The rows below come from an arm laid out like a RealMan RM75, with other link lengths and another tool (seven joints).
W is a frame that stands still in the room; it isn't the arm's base.
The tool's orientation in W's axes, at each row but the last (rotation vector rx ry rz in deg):
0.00 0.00 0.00
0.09 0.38 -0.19
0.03 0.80 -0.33
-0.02 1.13 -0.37
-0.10 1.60 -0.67
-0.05 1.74 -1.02
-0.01 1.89 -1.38
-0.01 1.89 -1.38
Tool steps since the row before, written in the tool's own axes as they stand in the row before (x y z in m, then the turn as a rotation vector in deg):
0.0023 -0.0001 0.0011 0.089 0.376 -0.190
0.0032 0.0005 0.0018 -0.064 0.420 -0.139
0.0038 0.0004 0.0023 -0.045 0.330 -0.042
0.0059 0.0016 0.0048 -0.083 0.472 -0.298
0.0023 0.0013 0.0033 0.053 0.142 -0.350
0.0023 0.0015 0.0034 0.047 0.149 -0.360
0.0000 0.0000 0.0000 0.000 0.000 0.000
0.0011 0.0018 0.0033 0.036 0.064 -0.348
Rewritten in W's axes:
0.0023 -0.0001 0.0011 0.089 0.376 -0.190
0.0032 0.0005 0.0018 -0.064 0.420 -0.138
0.0038 0.0004 0.0022 -0.044 0.330 -0.041
0.0060 0.0016 0.0047 -0.086 0.472 -0.297
0.0024 0.0013 0.0032 0.045 0.141 -0.352
0.0024 0.0015 0.0033 0.039 0.148 -0.361
0.0000 0.0000 0.0000 0.000 0.000 0.000
0.0013 0.0018 0.0033 0.026 0.063 -0.349

